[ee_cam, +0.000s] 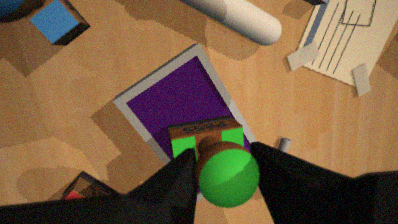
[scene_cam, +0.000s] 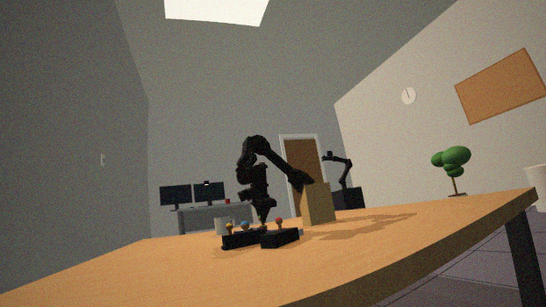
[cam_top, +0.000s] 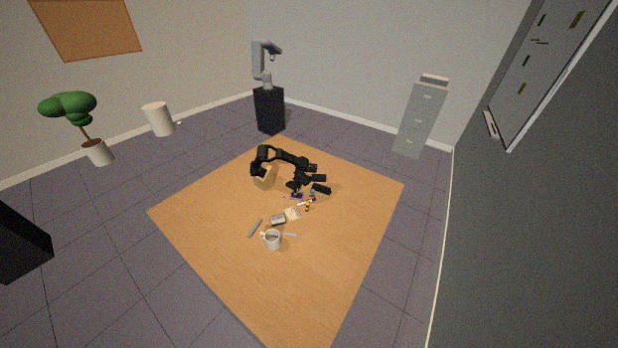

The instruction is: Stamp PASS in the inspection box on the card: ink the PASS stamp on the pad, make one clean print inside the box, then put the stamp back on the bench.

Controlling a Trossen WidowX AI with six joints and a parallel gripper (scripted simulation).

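Right now my gripper tip is 5 cm above the purple ink pad. Round my gripper tip: blue-faced stamp 8 cm ahead, 8 cm to the left, 3 cm below; then green-knobbed pass stamp 2 cm below; then white cylinder 10 cm ahead, 2 cm to the left, 4 cm below.
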